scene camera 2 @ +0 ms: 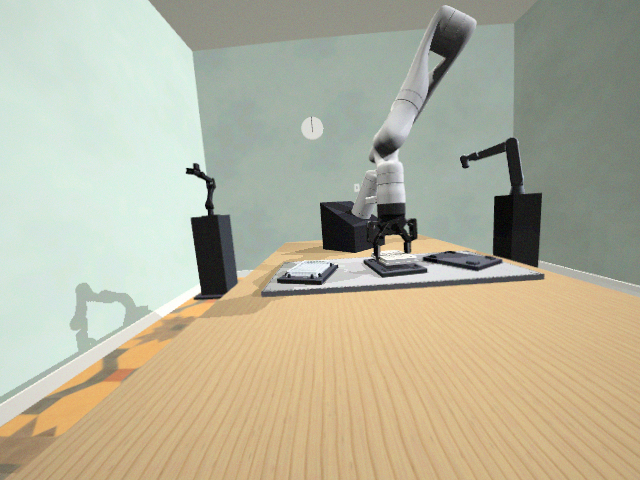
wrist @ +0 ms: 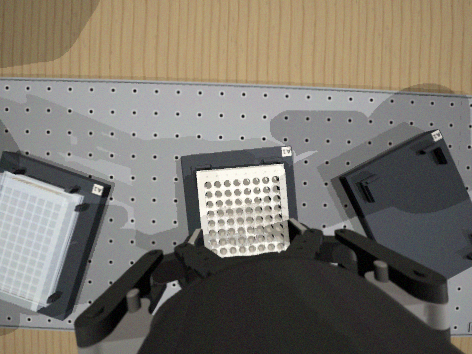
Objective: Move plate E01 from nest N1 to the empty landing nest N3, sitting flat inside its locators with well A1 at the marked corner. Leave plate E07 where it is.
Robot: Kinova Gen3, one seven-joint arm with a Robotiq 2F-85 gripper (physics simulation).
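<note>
A cream well plate, E01 (scene camera 2: 397, 257) (wrist: 243, 210), is in my gripper (scene camera 2: 392, 252) (wrist: 245, 233), which is shut on its two sides. The plate looks level and is low over the middle dark nest (scene camera 2: 399, 271) (wrist: 192, 187); contact is hard to tell. In the wrist view the nest's A1 label (wrist: 286, 151) is at its top right corner, and the plate is nearly square to the nest. Well A1 on the plate cannot be made out. A pale translucent plate, E07 (scene camera 2: 310, 269) (wrist: 32, 235), sits in the left nest (scene camera 2: 298, 281) (wrist: 86, 245). Nest numbers are not readable.
An empty dark nest (scene camera 2: 461, 260) (wrist: 405, 200) lies angled at the right, with raised locators. All three nests are on a grey perforated board (scene camera 2: 351, 283) (wrist: 165, 110) on the wooden table (scene camera 2: 351, 372) (wrist: 225, 40). Two dark arms (scene camera 2: 210, 192) (scene camera 2: 514, 165) stand on pedestals farther off.
</note>
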